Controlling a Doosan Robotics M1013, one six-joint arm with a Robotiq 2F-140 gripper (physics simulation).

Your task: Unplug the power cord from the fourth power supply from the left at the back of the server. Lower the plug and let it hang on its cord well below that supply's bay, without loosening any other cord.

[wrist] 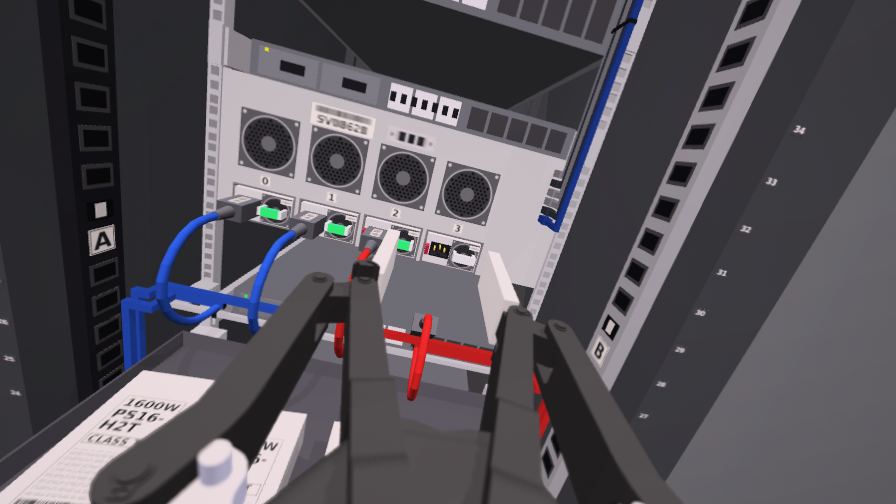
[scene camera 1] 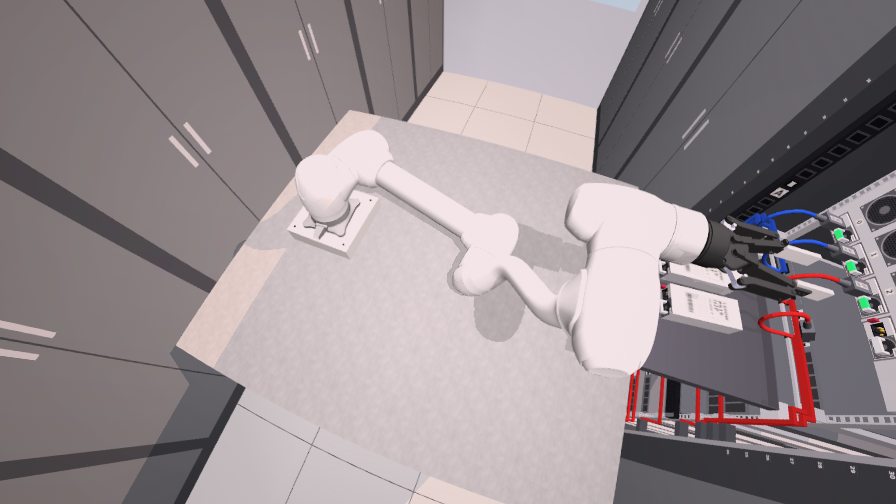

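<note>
The server back shows four fans over four supply bays marked 0 to 3. Bays 0, 1 and 2 hold plugs and show green. Bay 3 is empty, its inlet pins bare; it also shows in the scene view. A loose red cord loop with its dark plug sits below that bay by the red cable frame. My gripper is open and empty, in front of and below bays 2 and 3, apart from the cords; it also shows in the scene view.
Blue cords loop from bays 0 and 1 to a blue bracket. A red cord runs from bay 2 past my left finger. White 1600W supply boxes lie on a grey shelf below. Rack posts A and B flank the server.
</note>
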